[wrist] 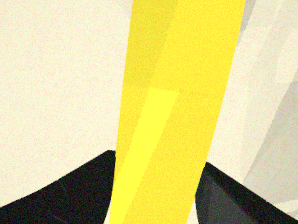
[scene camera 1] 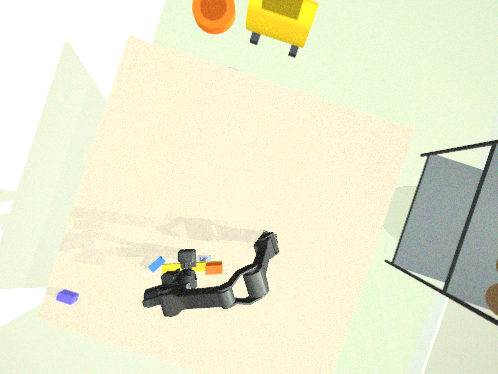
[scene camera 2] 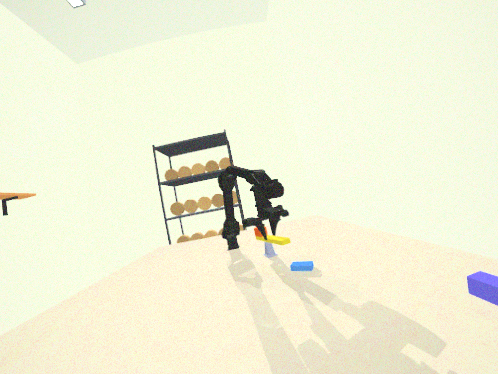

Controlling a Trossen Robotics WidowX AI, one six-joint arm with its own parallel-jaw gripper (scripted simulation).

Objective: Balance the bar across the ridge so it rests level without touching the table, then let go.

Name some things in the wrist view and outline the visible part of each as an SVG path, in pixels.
My gripper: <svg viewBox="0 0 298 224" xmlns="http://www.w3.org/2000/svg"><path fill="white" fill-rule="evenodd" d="M205 161L200 181L197 184L196 194L194 194L198 224L298 224L298 220L290 217L290 214L283 213L277 206L269 204L269 201L266 202L262 197L257 196L253 190L239 184L237 180L231 179L229 175L214 167L209 161ZM116 151L109 151L108 149L108 151L101 153L100 156L86 161L81 167L67 173L61 179L53 181L52 184L45 185L43 189L37 189L36 192L29 193L28 196L21 197L20 200L0 206L0 224L104 224L114 186L114 173L116 173L116 169L114 169L116 157L114 155L116 155Z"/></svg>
A yellow bar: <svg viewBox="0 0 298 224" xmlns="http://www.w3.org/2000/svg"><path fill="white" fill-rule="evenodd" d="M246 0L133 0L133 11L129 22L128 45L126 45L120 117L118 117L116 155L114 155L116 157L116 163L114 163L116 173L114 173L112 201L110 201L110 224L186 224L186 221L188 221L194 194L196 194L197 184L200 181L201 171L204 168L206 157L208 157L210 144L212 144L214 128L216 128L218 113L221 111L223 96L225 96L227 77L229 77L231 64L233 64L235 45L237 45L239 26L241 26L242 12L245 10L243 6L245 6Z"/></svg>
